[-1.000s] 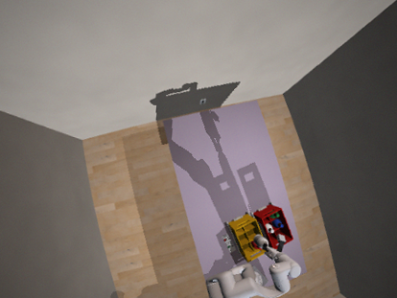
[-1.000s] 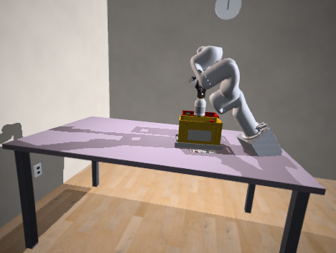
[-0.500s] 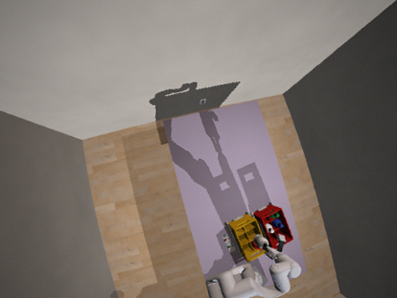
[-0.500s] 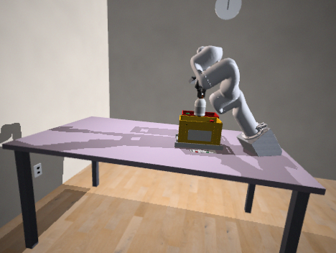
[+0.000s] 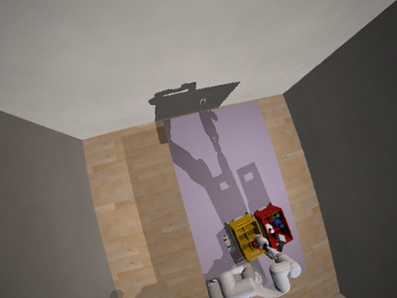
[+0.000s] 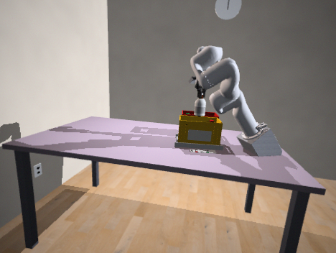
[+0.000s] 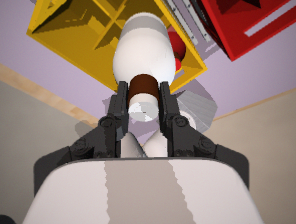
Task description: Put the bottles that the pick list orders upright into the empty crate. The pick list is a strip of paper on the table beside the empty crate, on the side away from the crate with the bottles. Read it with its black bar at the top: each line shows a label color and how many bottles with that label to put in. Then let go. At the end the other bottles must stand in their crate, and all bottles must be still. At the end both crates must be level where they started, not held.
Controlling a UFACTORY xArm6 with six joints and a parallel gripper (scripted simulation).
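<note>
My hand is 70 mm above the white bottle. The rest, counted from my hand: red crate (250 mm below, 180 mm to the right, 50 mm ahead); blue-label bottle (250 mm below, 220 mm to the right, 70 mm ahead); yellow crate (250 mm below, 40 mm to the left, 20 mm behind).
</note>
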